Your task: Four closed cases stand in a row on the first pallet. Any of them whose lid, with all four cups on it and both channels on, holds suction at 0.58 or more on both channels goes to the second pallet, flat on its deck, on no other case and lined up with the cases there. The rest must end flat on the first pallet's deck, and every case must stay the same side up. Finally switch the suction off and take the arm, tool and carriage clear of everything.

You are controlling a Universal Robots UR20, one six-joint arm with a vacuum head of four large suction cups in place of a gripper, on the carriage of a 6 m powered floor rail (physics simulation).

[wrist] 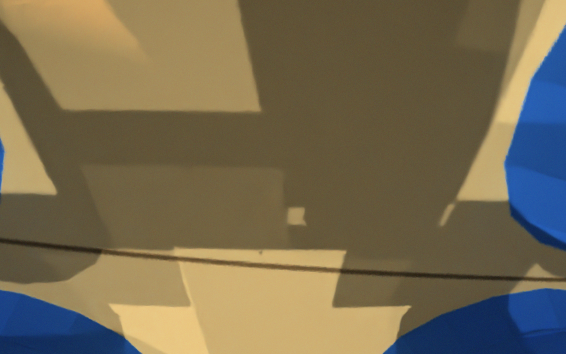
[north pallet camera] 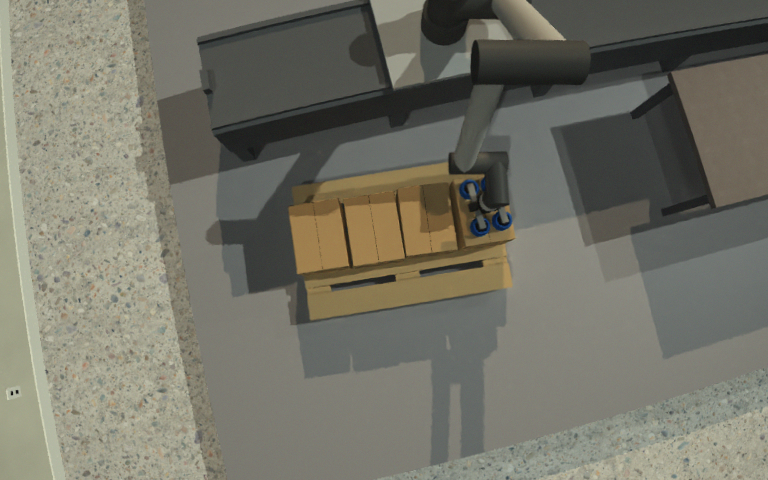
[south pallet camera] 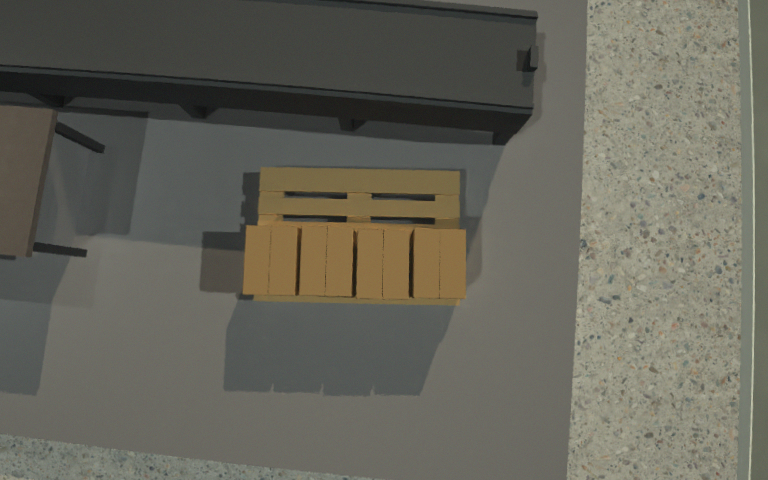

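Pixels of known places: hand, tool point: [wrist: 265, 226]; arm's base, link origin: [north pallet camera: 443, 25].
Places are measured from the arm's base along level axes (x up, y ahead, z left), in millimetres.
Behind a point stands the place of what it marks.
Four closed cases stand in a row on the first pallet [north pallet camera: 407, 297] @[x -426, y 1371, z -513 mm] in the north view: the leftmost case [north pallet camera: 305, 240] @[x -193, y 946, z -986 mm], a second case [north pallet camera: 362, 232] @[x -192, y 974, z -678 mm], a third case [north pallet camera: 413, 226] @[x -193, y 1005, z -403 mm] and the rightmost case [north pallet camera: 467, 240] @[x -177, y 1147, z -141 mm]. My suction head [north pallet camera: 485, 204] @[x -203, y 986, z -2 mm] [wrist: 280, 225] @[x -203, y 986, z -2 mm] is over the rightmost case, its blue cups at or close above the lid [wrist: 270, 310] @[x -181, y 982, z 18 mm]. Contact and suction cannot be told. That case sits level in the row. One cup is mostly hidden by the wrist. Several cases [south pallet camera: 382, 263] @[x -193, y 1146, z 4851 mm] stand in a row on the second pallet [south pallet camera: 362, 181] @[x -427, y 655, z 4684 mm] in the south view.
The dark floor rail [north pallet camera: 294, 67] [south pallet camera: 283, 50] runs behind both pallets, with my pale carriage [north pallet camera: 410, 62] @[x -1, y 175, z -227 mm] on it. A brown table [north pallet camera: 730, 130] @[x -40, y 902, z 1458 mm] [south pallet camera: 19, 181] @[x -40, y 909, z 2904 mm] stands between the pallets. Speckled strips [north pallet camera: 96, 226] [south pallet camera: 662, 226] border the floor.
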